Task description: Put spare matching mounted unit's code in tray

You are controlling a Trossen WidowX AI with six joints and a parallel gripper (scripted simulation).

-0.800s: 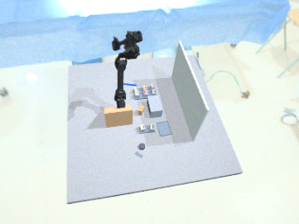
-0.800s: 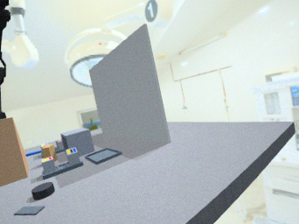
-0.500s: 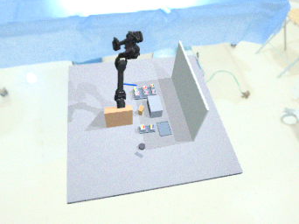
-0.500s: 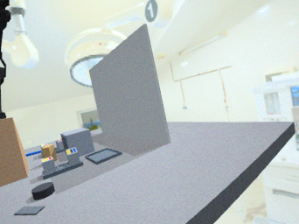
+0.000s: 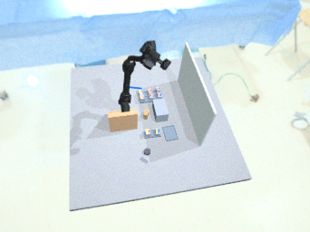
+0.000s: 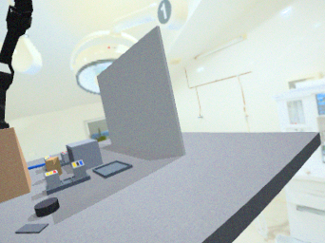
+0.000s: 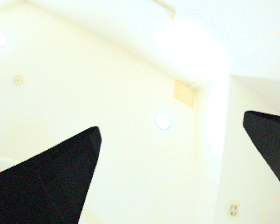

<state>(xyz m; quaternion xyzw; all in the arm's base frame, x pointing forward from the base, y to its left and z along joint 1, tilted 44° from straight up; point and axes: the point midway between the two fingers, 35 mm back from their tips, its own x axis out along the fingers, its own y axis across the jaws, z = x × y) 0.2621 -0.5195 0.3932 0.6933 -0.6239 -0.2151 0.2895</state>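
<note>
Now: the white spare block 50 mm behind my gripper tip, 310 mm to the left of it and 760 mm below it. From my gripper tip the other things lie so: tan block 30 mm behind, 140 mm to the left, 770 mm below; then grey mounted unit 90 mm ahead, 180 mm to the left, 750 mm below; then white panel 340 mm ahead, 200 mm to the left, 580 mm below.
</note>
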